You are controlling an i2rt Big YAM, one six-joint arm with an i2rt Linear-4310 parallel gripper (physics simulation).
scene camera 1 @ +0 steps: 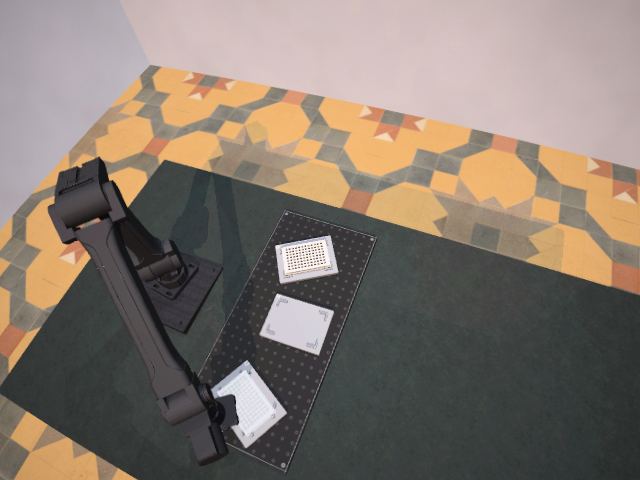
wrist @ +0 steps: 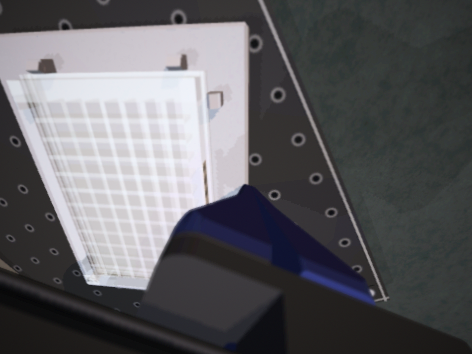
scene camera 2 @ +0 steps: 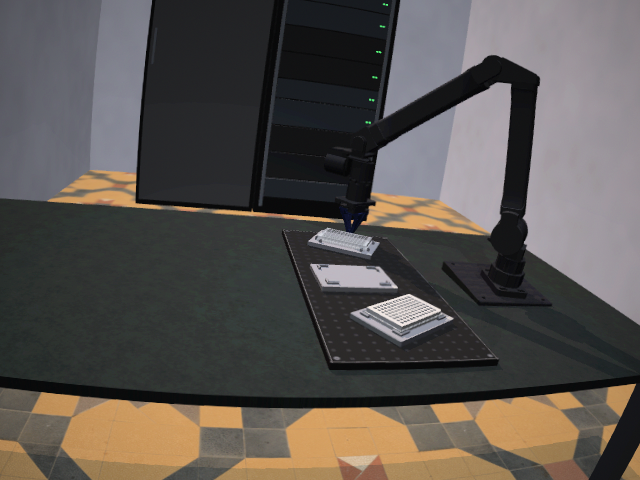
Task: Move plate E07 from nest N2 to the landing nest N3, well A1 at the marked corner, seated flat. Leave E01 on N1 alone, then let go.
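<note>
Plate E07 (scene camera 1: 251, 404) (scene camera 2: 342, 239) (wrist: 121, 171), a clear white well plate, lies on nest N2 (wrist: 228, 95) at one end of the black perforated board (scene camera 1: 343, 289) (scene camera 2: 310, 289) (wrist: 297, 159). In the wrist view it sits askew against the nest's corner stops, and one end overhangs the nest. My gripper (scene camera 2: 352, 226) (wrist: 244, 195) is shut, with its blue fingers together just beside the plate's edge and nothing between them. The empty landing nest N3 (scene camera 1: 297, 323) (scene camera 2: 353, 276) is in the middle of the board. Plate E01 (scene camera 1: 306, 256) (scene camera 2: 403, 310) sits on N1 at the other end.
The arm's base plate (scene camera 1: 180, 294) (scene camera 2: 496, 289) stands on the dark table beside the board. A tall dark server rack (scene camera 2: 207, 103) stands behind the table. The arm's forearm hangs over the N2 end of the board.
</note>
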